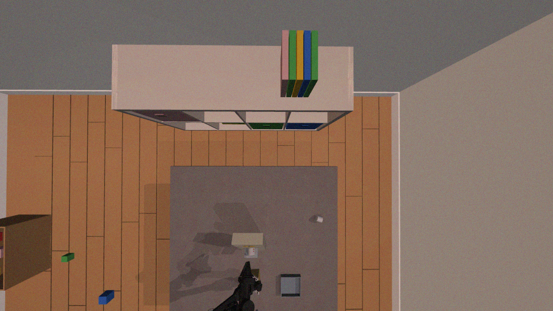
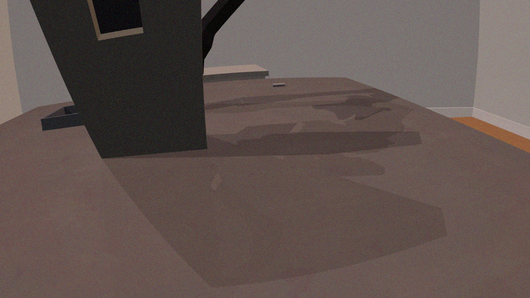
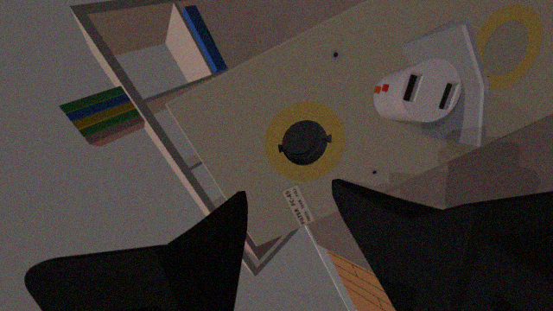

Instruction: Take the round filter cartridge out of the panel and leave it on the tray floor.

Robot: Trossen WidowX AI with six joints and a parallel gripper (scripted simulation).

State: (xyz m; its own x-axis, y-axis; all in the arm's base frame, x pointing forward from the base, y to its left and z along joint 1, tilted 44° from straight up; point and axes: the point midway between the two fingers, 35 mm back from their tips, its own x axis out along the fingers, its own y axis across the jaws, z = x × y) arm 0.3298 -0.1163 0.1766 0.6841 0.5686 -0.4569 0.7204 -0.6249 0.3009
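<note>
Now: the round filter cartridge 130 mm below my gripper tip, 30 mm behind it and 10 mm to the right of it. Also, from my gripper tip: beige service panel 150 mm below, 20 mm ahead; then grey tray 340 mm behind, 330 mm to the right, 300 mm below; then small grey ledge 170 mm below, 40 mm behind.
</note>
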